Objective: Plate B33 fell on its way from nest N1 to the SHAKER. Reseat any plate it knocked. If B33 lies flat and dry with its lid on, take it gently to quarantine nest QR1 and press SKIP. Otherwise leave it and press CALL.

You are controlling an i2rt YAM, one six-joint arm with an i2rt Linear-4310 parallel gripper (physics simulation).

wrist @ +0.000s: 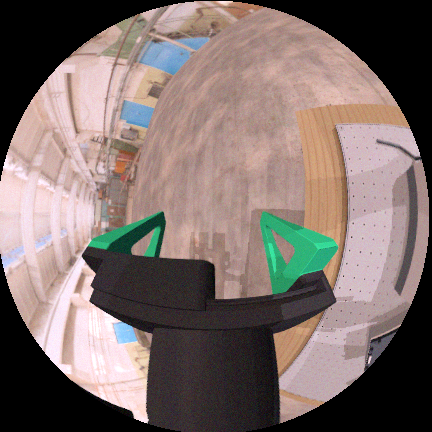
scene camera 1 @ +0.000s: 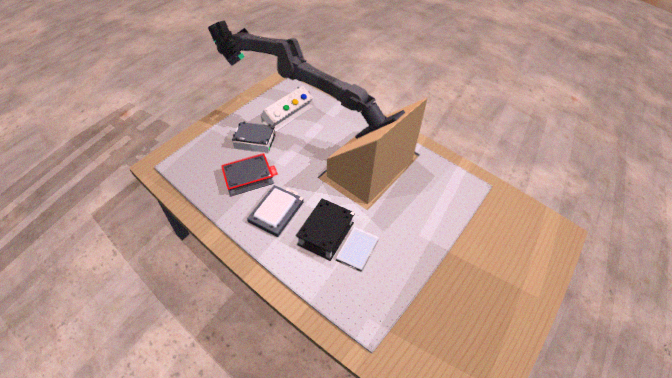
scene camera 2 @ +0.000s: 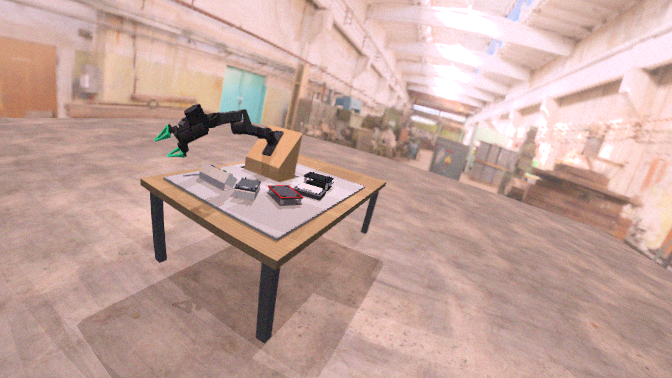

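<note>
My gripper is open and empty, high beyond the table's edge near the button box. The white button box has white, green, yellow and blue buttons. Beside it stands a silver device with a dark top. Then come a red-framed dark nest, a white plate on a dark base, and a black raised stand. A pale flat rectangle lies beside the stand. Labels are unreadable; I cannot tell which is B33, nor its lid or dryness.
A tall tan wedge stands by the arm's base. A grey perforated mat covers much of the wooden table. A dark cable shows in the wrist view.
</note>
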